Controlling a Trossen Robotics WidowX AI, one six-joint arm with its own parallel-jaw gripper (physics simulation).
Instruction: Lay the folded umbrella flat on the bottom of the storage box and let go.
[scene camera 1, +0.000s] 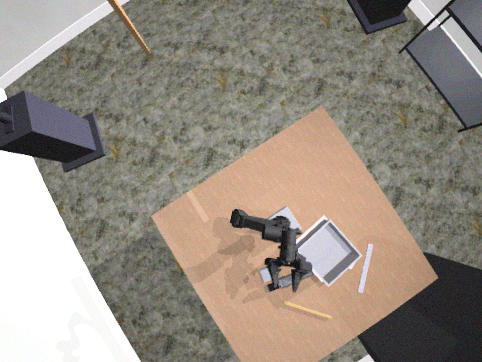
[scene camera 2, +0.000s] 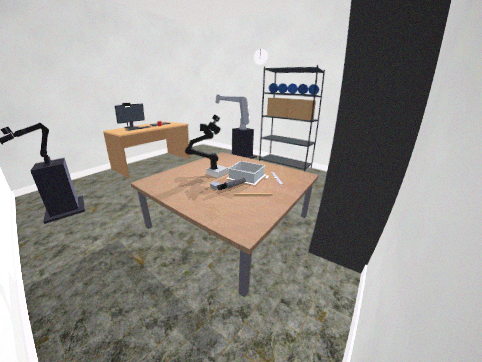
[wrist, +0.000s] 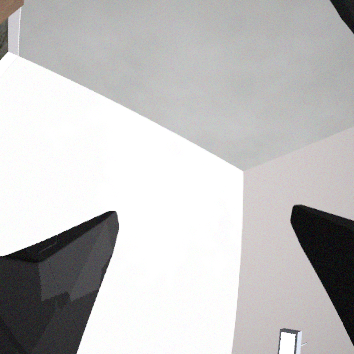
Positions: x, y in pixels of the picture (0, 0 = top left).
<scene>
My gripper (scene camera 1: 284, 289) is open, with nothing in its grasp. A white storage box (scene camera 1: 330, 252) sits on the table.
</scene>
